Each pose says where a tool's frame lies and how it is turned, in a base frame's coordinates. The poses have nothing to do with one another.
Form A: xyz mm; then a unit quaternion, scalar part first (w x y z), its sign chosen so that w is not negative.
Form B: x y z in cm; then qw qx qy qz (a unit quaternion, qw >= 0). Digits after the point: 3 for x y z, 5 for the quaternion.
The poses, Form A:
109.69 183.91 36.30 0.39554 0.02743 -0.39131 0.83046
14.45 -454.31 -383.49 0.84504 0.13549 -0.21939 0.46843
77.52 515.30 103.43 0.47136 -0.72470 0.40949 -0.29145
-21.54 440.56 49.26 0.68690 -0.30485 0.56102 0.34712
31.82 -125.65 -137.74 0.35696 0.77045 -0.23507 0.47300
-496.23 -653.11 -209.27 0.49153 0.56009 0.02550 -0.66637
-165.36 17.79 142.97 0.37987 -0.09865 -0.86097 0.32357
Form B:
10.969 18.391 3.630 0.39554 0.02743 -0.39131 0.83046
1.445 -45.431 -38.349 0.84504 0.13549 -0.21939 0.46843
7.752 51.530 10.343 0.47136 -0.72470 0.40949 -0.29145
-2.154 44.056 4.926 0.68690 -0.30485 0.56102 0.34712
3.182 -12.565 -13.774 0.35696 0.77045 -0.23507 0.47300
-49.623 -65.311 -20.927 0.49153 0.56009 0.02550 -0.66637
-16.536 1.779 14.297 0.37987 -0.09865 -0.86097 0.32357

